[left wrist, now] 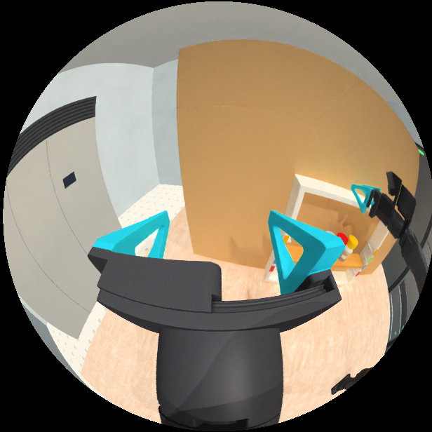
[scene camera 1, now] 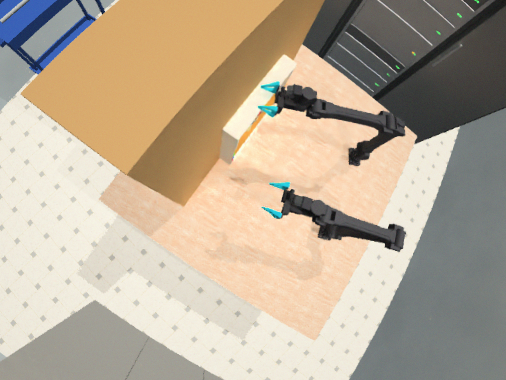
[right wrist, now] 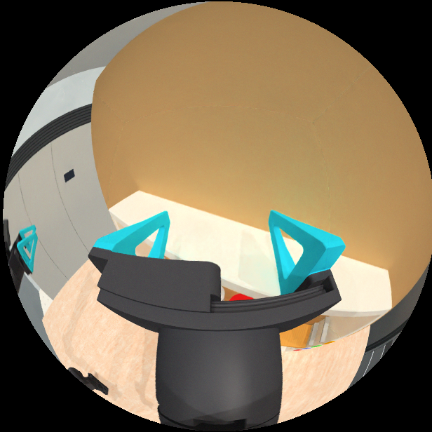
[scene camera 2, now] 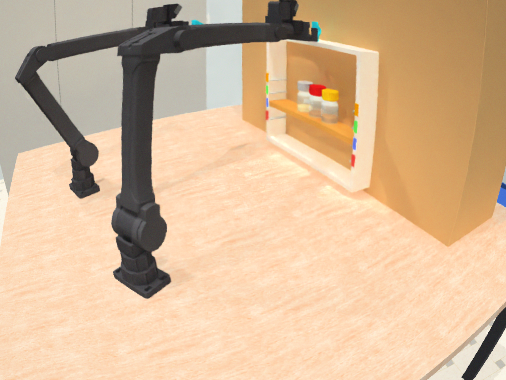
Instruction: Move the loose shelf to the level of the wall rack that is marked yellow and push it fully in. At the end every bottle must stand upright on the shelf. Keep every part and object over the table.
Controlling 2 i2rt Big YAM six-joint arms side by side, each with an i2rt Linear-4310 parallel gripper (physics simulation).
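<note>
The white wall rack has coloured marks on its side posts; the topmost mark is orange-yellow. The orange shelf spans the rack beside the blue marks, below the green ones. Three bottles stand upright on it: grey-capped, red-capped and yellow-capped. My right gripper is open and empty, high at the rack's top board. My left gripper is open and empty, high over the table, away from the rack.
A tall tan wall block stands behind the rack. The wooden table lies below both arms. A dark server cabinet stands beyond the table at the upper right of scene camera 1.
</note>
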